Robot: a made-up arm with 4 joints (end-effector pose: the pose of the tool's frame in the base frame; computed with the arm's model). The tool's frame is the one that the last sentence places.
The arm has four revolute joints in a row. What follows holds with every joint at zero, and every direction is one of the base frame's. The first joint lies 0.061 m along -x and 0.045 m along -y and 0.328 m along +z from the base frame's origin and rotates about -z. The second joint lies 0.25 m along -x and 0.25 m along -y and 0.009 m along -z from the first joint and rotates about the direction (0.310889, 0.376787, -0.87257). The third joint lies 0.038 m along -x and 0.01 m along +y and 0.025 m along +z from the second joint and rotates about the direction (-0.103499, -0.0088, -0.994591). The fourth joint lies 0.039 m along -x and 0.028 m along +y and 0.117 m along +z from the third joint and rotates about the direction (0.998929, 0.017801, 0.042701). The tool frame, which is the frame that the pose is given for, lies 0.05 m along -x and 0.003 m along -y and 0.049 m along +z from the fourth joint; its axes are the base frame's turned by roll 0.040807, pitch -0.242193 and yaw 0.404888 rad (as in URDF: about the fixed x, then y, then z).
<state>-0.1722 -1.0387 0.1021 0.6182</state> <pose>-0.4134 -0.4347 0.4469 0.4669 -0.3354 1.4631</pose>
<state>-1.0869 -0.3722 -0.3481 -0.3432</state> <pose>-0.0185 -0.5308 0.4879 -0.1159 -0.5308 2.1558</pose>
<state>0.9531 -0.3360 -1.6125 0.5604</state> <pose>-0.4804 -0.0211 0.4976 0.7709 0.0283 1.2488</pose>
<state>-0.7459 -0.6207 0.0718 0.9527</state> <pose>-0.1551 -0.5341 0.4577 1.0277 0.0237 1.5651</pose>
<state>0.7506 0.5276 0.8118 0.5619</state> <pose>-0.3738 0.0136 0.5227 0.2118 -0.5577 -1.6482</pose>
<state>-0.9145 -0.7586 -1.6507 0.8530</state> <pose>0.0217 -0.4290 0.4953 -0.1794 -1.2655 -2.5527</pose>
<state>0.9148 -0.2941 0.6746 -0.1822</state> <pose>-0.4171 0.1584 0.4837 -0.3884 -0.1466 -0.8947</pose>
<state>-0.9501 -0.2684 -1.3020 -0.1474</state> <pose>0.0206 -0.5075 0.5049 0.2477 -0.1812 2.8863</pose>
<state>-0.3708 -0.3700 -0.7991 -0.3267</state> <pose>-0.3080 -0.4707 0.4956 -0.1641 -0.4001 1.9064</pose>
